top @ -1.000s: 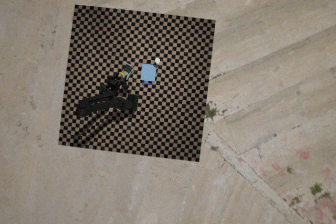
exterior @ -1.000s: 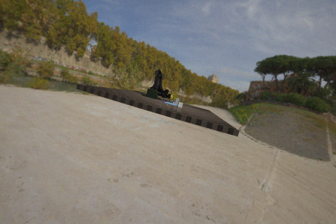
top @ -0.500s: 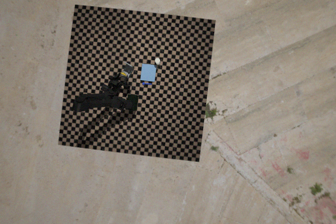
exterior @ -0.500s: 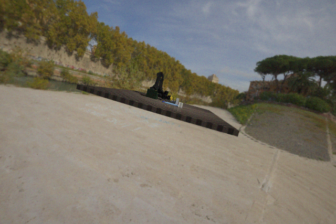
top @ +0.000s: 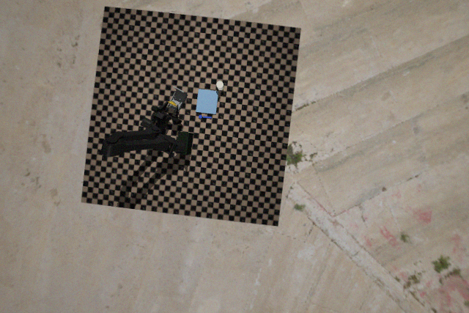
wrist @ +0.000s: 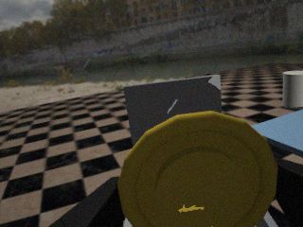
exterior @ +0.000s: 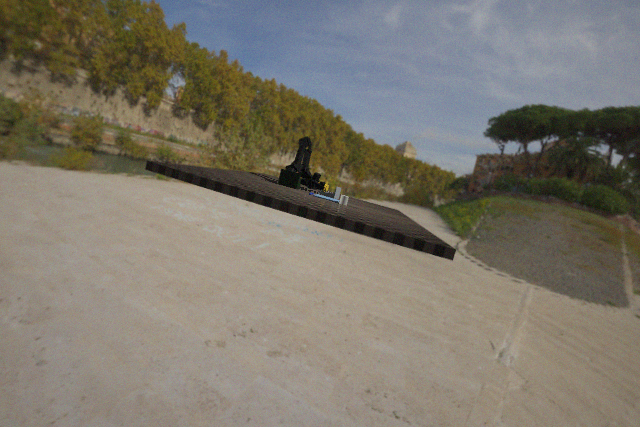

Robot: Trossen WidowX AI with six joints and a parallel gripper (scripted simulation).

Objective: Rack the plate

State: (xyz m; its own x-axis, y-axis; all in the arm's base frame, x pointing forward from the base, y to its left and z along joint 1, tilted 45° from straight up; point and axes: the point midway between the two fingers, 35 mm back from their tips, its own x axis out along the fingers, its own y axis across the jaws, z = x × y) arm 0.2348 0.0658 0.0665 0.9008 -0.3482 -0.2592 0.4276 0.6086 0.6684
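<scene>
Right now my gripper tip is 10 mm past the yellow plate. From my gripper tip the other things lie so: light blue mat (200 mm to the right, 50 mm below, 30 mm ahead); grey dish rack (30 mm below, 20 mm ahead, 10 mm to the right); blue spoon (180 mm to the right, 70 mm behind, 50 mm below).
</scene>
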